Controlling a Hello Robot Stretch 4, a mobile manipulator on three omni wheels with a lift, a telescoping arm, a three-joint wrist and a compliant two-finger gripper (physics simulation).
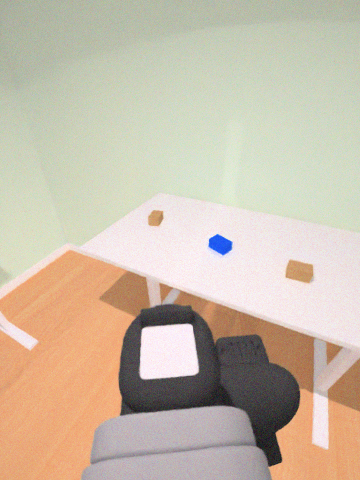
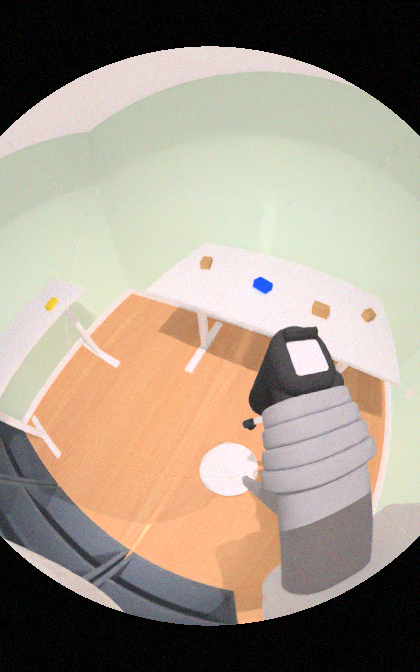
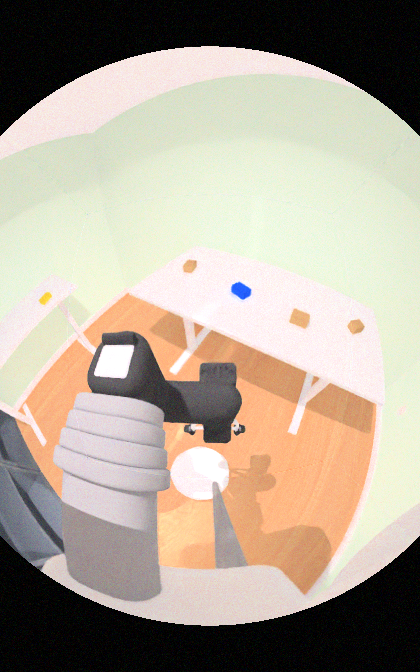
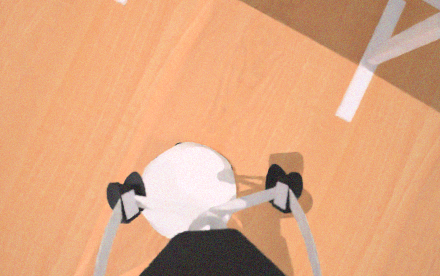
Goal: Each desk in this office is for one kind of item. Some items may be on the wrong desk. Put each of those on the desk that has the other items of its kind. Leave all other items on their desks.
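Places are measured from the robot's base along level axes (x ahead, y left, z up), in centimetres.
Where they show: gripper, fingertip midpoint: (image 4: 206,183); robot's base at its link origin: (image 4: 190,186).
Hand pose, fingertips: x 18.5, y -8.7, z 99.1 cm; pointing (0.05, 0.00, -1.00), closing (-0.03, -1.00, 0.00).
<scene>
Each offset is from my fingertips to the top centre of the thing. "spot": to the spot under its first point. Level surfaces: height alone.
A blue block {dx +70.7, dy -16.8, dz -2.3 cm} (image 1: 220,244) (image 2: 262,285) (image 3: 241,290) lies on the white far desk {dz -6.9 cm} (image 1: 190,265) (image 2: 230,305) (image 3: 330,345). On the same desk are three brown blocks: one {dx +98.9, dy +12.9, dz -1.8 cm} (image 1: 155,218) (image 2: 206,262) (image 3: 190,266) left of the blue block, one {dx +49.0, dy -43.9, dz -1.8 cm} (image 1: 299,271) (image 2: 320,309) (image 3: 300,318) right of it, and one (image 2: 368,315) (image 3: 356,326) near the right end. A yellow block (image 2: 51,303) (image 3: 45,298) lies on the left desk (image 2: 25,325) (image 3: 20,320). My gripper (image 4: 206,183) (image 3: 215,429) is open and empty, above the floor in front of the far desk, away from every block.
A white round disc (image 2: 225,469) (image 3: 200,473) (image 4: 187,187) shows below the gripper. White desk legs {spot: dx +31.6, dy -83.1, dz -99.4 cm} (image 1: 320,395) (image 3: 300,405) (image 4: 367,65) reach the wooden floor. A dark grey panelled object (image 2: 100,555) curves along the lower left. Pale green walls stand behind both desks.
</scene>
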